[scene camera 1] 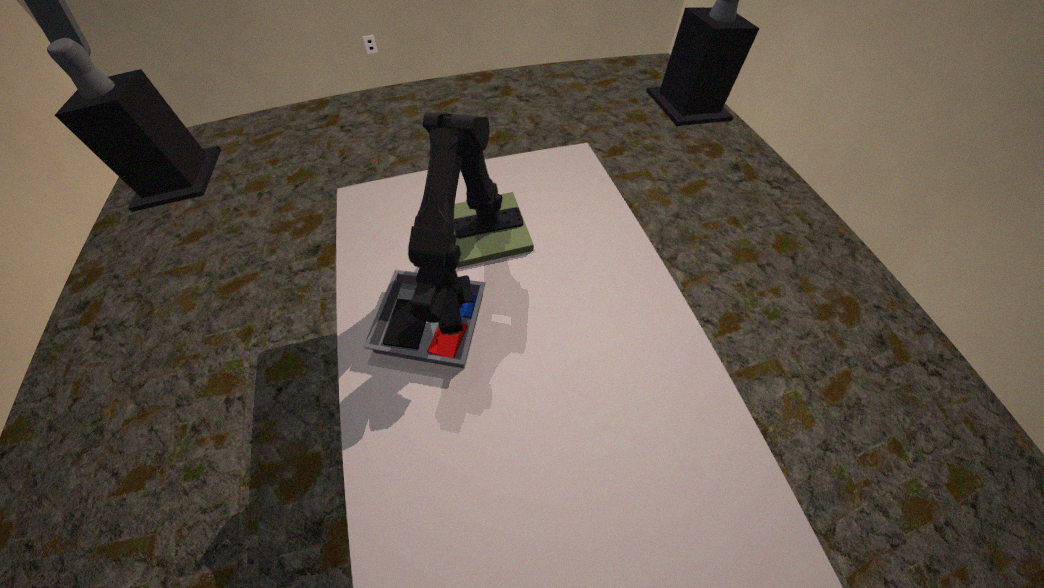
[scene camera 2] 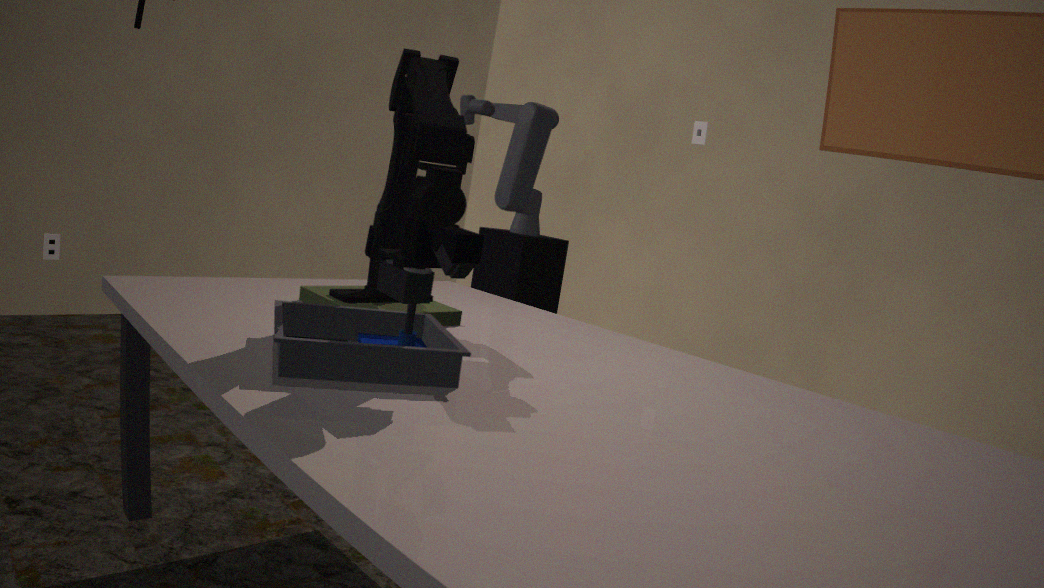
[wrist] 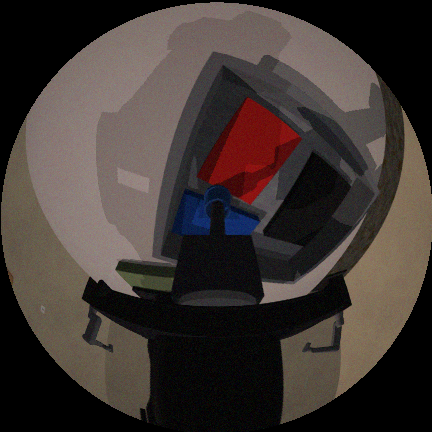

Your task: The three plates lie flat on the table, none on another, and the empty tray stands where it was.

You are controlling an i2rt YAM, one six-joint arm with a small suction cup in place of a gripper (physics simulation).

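Places are measured from the arm's base along level axes (x down, y ahead, z right), in centimetres.
Pixels of known places: hand, tool point: (wrist: 217, 194); arm's base, link origin: (scene camera 1: 488, 223) (scene camera 2: 381, 298) (wrist: 167, 296).
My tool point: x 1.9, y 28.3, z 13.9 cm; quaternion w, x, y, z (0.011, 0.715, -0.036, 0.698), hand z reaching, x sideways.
Ahead of a thing's pixels: the offset from my tool point to its top centre. Level surfaces: height alone.
A grey tray {dx -4.1, dy -1.0, dz +7.1 cm} (scene camera 1: 377, 319) (scene camera 2: 363, 363) (wrist: 181, 160) stands on the white table {dx +0.8 cm} (scene camera 1: 572, 379) near its left edge. Three plates lie in its compartments: a red plate {dx -0.4, dy +4.8, dz +3.4 cm} (scene camera 1: 446, 341) (wrist: 250, 144), a black plate {dx -0.4, dy -1.9, dz +12.8 cm} (scene camera 1: 403, 323) (wrist: 310, 197) and a blue plate {dx -0.5, dy -4.4, dz -0.7 cm} (scene camera 1: 466, 309) (scene camera 2: 380, 340) (wrist: 238, 223). My suction cup (scene camera 2: 408, 330) (wrist: 217, 195) reaches down into the tray and sits on the blue plate, which lies low inside the tray. In scene camera 1 the arm hides the cup's tip.
The arm's green base plate (scene camera 1: 500, 243) (scene camera 2: 439, 309) (wrist: 141, 273) lies just behind the tray. Black pedestals (scene camera 1: 703, 63) (scene camera 1: 162, 152) stand on the floor away from the table; one carries a grey arm (scene camera 2: 522, 158). The table's left edge is close to the tray.
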